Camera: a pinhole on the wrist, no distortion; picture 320 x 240 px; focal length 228.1 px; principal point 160.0 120.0 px. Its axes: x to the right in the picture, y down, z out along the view. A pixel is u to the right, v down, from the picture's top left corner.
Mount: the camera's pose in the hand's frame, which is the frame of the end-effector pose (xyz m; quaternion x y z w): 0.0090 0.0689 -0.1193 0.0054 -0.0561 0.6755 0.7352
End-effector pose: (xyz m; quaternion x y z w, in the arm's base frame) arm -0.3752 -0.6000 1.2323 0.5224 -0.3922 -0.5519 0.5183
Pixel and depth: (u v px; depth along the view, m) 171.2 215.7 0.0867
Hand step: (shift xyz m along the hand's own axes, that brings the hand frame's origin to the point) -0.0333 0.0690 -0.0352
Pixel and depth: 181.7 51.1 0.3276
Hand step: 0.0852 0.0638 0.2157
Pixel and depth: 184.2 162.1 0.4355
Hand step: -0.0999 0.0853 0.3121
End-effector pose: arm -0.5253 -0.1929 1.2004 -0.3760 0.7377 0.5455 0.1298
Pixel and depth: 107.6 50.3 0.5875
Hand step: 0.1323 -0.1299 0.4645
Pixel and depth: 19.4 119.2 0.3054
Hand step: -0.0282 -0.1436 0.1673
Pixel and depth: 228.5 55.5 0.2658
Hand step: 0.0702 0.1193 0.1571
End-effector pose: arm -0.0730 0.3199 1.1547 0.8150 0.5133 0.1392 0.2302
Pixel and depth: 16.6 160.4 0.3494
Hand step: -0.0966 -0.1730 0.2040
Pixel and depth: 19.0 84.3 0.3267
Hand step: 0.0189 -0.1634 0.1907
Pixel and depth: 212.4 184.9 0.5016
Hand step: -0.1612 0.1537 0.3798
